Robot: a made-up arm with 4 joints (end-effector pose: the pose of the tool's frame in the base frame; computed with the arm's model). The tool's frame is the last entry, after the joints. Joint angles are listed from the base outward.
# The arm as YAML. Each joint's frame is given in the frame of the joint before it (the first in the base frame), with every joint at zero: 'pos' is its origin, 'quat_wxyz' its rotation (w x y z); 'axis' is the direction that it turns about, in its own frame. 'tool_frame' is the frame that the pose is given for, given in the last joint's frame.
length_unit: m
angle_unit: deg
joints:
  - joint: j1
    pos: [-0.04, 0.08, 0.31]
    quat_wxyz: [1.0, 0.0, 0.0, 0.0]
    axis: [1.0, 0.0, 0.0]
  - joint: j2
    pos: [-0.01, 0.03, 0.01]
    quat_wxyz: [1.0, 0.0, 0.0, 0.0]
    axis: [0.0, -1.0, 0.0]
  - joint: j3
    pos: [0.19, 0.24, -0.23]
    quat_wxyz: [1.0, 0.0, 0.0, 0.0]
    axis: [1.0, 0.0, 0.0]
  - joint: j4
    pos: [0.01, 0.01, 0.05]
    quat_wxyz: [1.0, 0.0, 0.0, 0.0]
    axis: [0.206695, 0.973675, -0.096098]
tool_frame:
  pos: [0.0, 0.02, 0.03]
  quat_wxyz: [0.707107, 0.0, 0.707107, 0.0]
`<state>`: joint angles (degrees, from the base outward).
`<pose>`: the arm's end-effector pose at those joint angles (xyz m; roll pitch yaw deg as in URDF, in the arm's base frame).
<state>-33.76 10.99 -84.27 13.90</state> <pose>0.2015 0.2641 -0.0489 -72.45 -22.05 -102.50</pose>
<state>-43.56 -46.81 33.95 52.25</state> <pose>-0.0105 0.0800 -0.0527 -164.23 8.42 145.25</pose>
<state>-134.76 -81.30 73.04 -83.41</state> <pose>-0.2065 -0.2181 0.2765 -33.64 -40.06 -90.17</pose>
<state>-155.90 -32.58 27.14 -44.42</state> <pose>0.0179 -0.2535 0.3980 -96.30 -51.18 -70.76</pose>
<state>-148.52 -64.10 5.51 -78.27</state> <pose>-0.1333 -0.2900 0.3437 -123.48 -61.89 -61.66</pose>
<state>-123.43 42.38 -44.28 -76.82</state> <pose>0.2230 -0.1296 0.0533 -175.11 6.42 39.72</pose>
